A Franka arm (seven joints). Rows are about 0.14 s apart.
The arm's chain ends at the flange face. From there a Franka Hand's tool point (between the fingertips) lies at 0.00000 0.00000 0.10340 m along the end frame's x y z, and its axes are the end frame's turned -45 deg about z.
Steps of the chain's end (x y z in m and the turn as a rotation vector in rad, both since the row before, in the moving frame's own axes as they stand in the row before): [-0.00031 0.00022 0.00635 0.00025 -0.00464 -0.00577]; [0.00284 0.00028 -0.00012 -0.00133 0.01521 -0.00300]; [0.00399 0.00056 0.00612 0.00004 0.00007 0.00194]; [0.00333 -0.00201 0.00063 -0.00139 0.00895 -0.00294]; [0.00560 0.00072 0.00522 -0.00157 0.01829 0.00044]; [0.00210 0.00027 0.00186 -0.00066 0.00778 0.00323]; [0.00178 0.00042 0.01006 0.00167 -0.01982 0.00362]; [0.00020 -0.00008 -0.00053 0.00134 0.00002 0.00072]
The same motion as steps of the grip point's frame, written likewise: [-0.00070 -0.00042 0.00635 0.00346 -0.00310 -0.00577]; [0.00283 0.00341 -0.00013 -0.01170 0.00981 -0.00300]; [0.00243 0.00322 0.00612 -0.00002 0.00008 0.00194]; [0.00433 0.00169 0.00063 -0.00731 0.00535 -0.00294]; [0.00467 0.00592 0.00520 -0.01404 0.01182 0.00044]; [0.00181 0.00229 0.00186 -0.00597 0.00503 0.00323]; [-0.00036 -0.00002 0.01004 0.01520 -0.01283 0.00362]; [0.00030 -0.00001 -0.00053 0.00093 0.00096 0.00072]
